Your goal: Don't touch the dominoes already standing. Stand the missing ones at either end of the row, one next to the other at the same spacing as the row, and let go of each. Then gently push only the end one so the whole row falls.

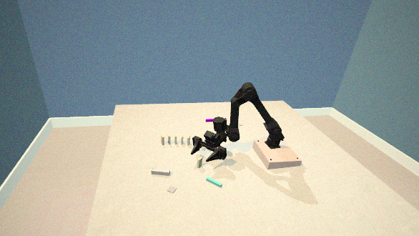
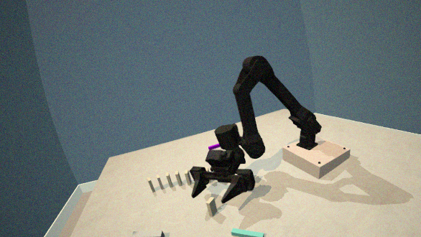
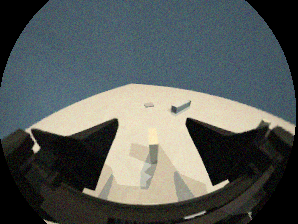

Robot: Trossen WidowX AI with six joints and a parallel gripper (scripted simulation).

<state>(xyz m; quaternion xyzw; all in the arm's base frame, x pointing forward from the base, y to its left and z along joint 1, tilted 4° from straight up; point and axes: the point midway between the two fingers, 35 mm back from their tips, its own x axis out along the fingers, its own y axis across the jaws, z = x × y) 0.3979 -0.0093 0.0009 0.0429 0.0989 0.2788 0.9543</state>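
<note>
Right now the grey block is 17 cm ahead of my gripper tip, 5 cm below it and 1 cm to the right of it. From my gripper tip the other things lie so: purple bar (40 cm to the right, 24 cm behind, 6 cm below); teal bar (12 cm to the left, 6 cm below, 3 cm behind).
</note>
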